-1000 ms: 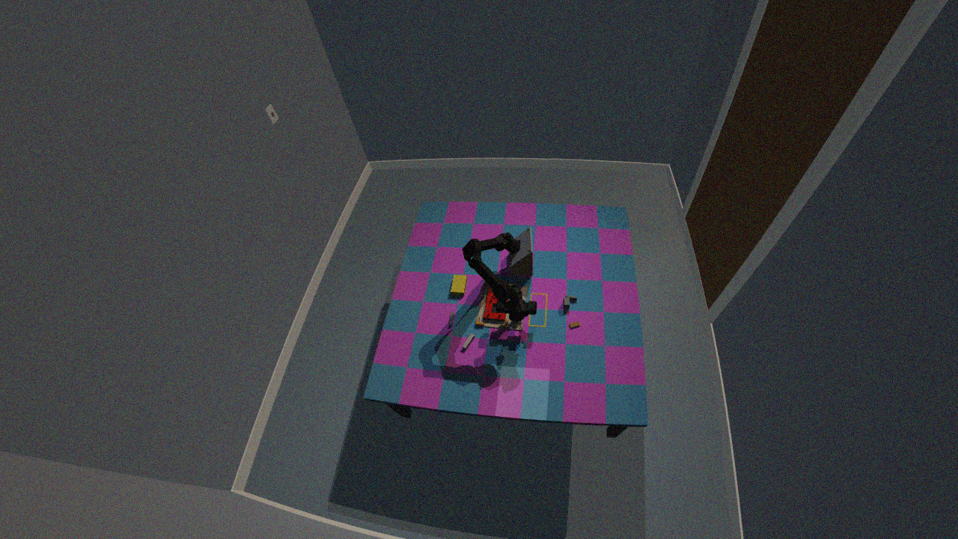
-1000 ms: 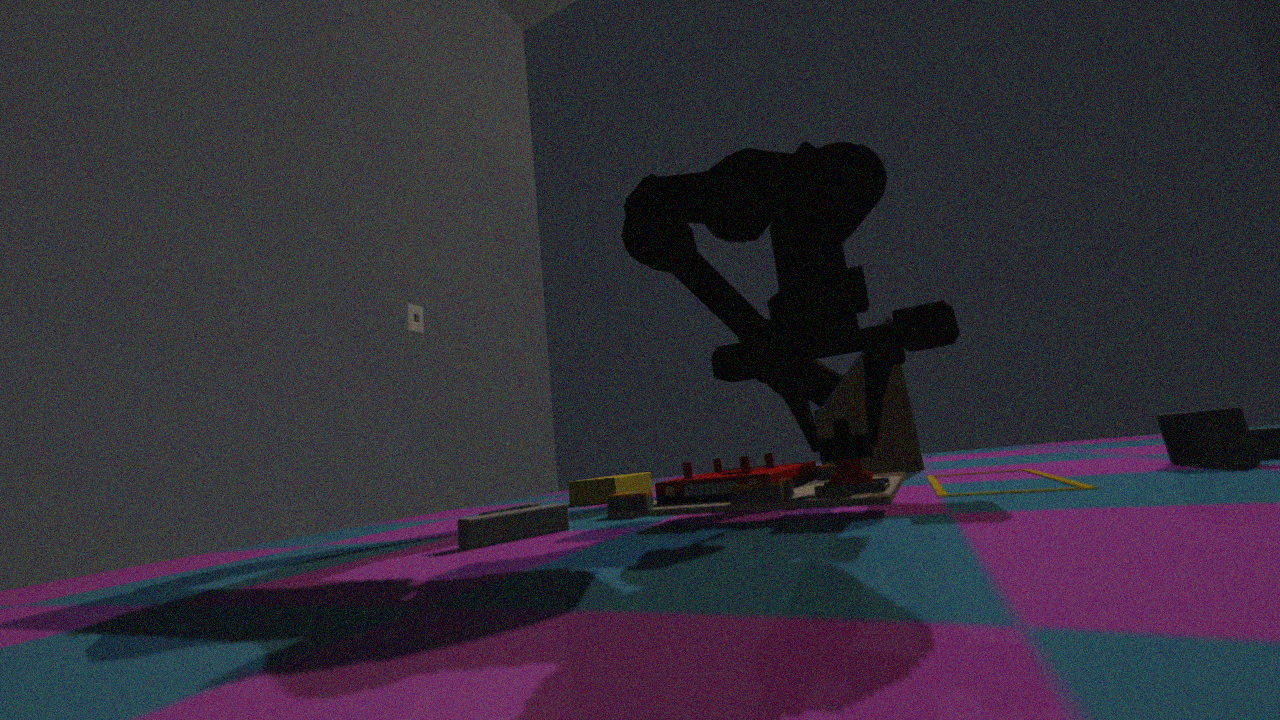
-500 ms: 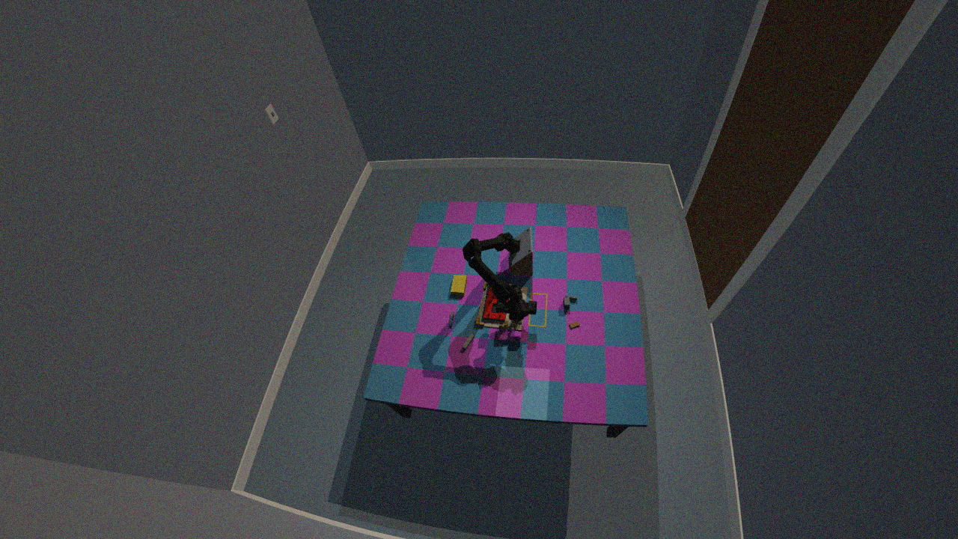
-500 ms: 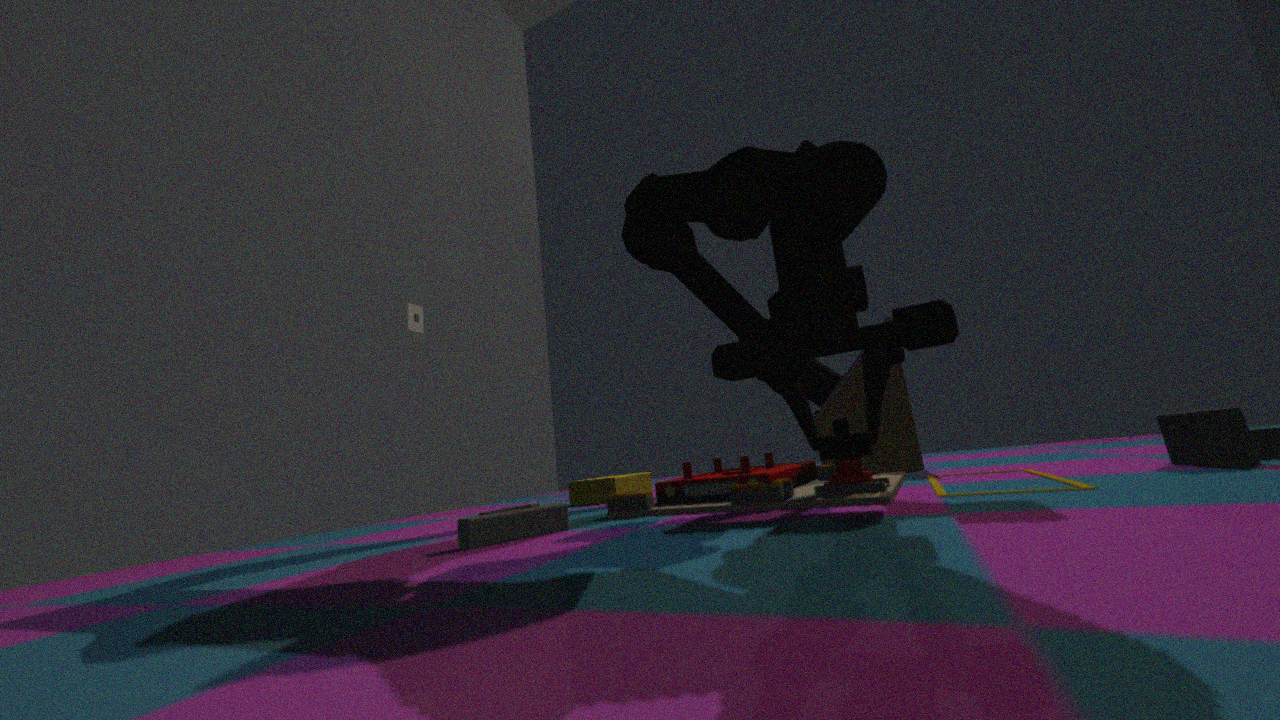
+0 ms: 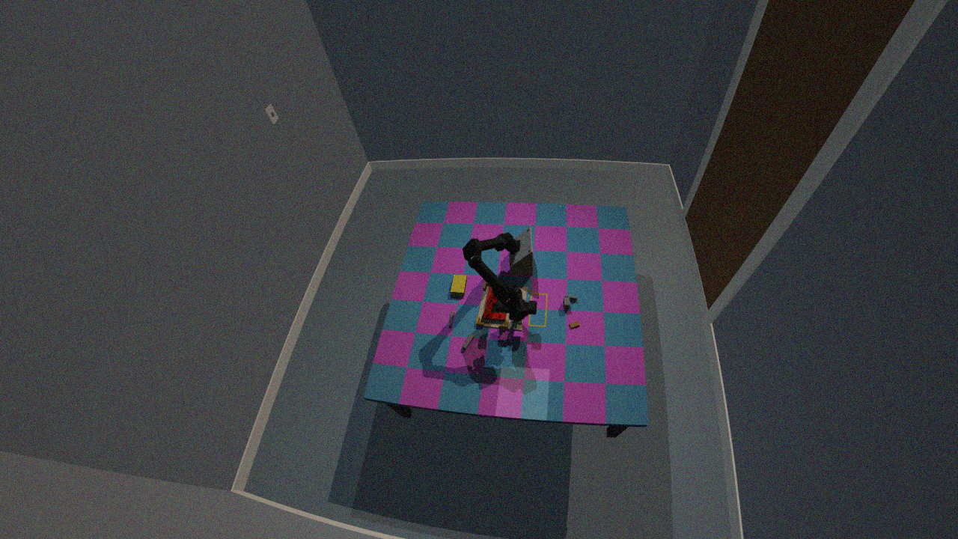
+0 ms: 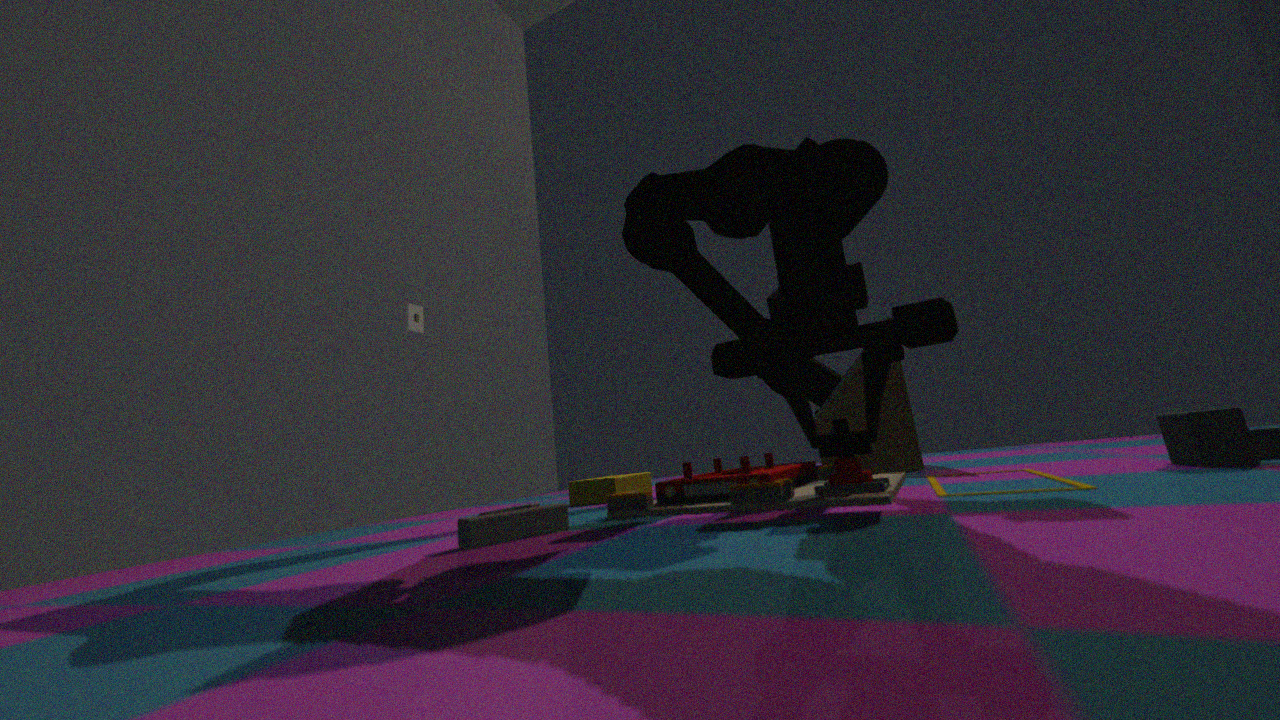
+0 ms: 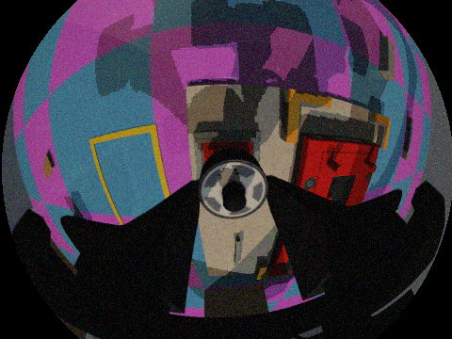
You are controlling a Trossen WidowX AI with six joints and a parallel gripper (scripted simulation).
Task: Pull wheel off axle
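Now: the wheel right at my gripper tip. From my gripper tip the other things lie so: grey block (24 cm to the left, 9 cm behind, 2 cm below); axle (1 cm below); grey bar (22 cm to the right, 15 cm ahead, 3 cm below).
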